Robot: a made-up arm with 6 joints.
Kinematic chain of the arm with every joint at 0, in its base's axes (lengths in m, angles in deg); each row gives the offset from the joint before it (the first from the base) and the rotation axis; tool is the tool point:
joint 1: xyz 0 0 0.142 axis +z
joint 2: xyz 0 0.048 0 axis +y
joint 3: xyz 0 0 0.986 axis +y
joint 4: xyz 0 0 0.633 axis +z
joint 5: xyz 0 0 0 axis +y
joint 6: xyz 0 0 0.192 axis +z
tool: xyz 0 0 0
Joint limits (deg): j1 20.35..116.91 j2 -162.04..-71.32 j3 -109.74..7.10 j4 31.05..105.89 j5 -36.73..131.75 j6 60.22..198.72
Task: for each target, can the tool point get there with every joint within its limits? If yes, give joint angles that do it. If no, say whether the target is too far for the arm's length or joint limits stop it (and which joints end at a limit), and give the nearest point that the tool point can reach.
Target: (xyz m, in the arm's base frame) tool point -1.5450 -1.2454 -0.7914
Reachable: no: too far | nearest point -1.2764 -1.0289 -0.6291 | short by 0.381 m
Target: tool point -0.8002 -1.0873 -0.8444
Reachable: yes | joints 62.51 -112.75 -31.91 91.31 56.44 175.25
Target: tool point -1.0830 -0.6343 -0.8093
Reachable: yes | joints 37.44 -102.42 -58.24 78.46 34.58 101.00
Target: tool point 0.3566 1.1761 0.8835
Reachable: no: joint limits stop it (at a limit: joint 2, joint 3, joint 4, joint 5) | nearest point 0.1391 0.4589 -0.6732 | short by 1.728 m
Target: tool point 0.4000 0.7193 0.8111
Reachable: no: joint limits stop it (at a limit: joint 2, joint 3, joint 4, joint 5) | nearest point 0.2331 0.4191 -0.6732 | short by 1.524 m
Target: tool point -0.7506 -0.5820 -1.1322
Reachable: yes | joints 51.99 -141.78 -3.95 97.54 103.60 76.93
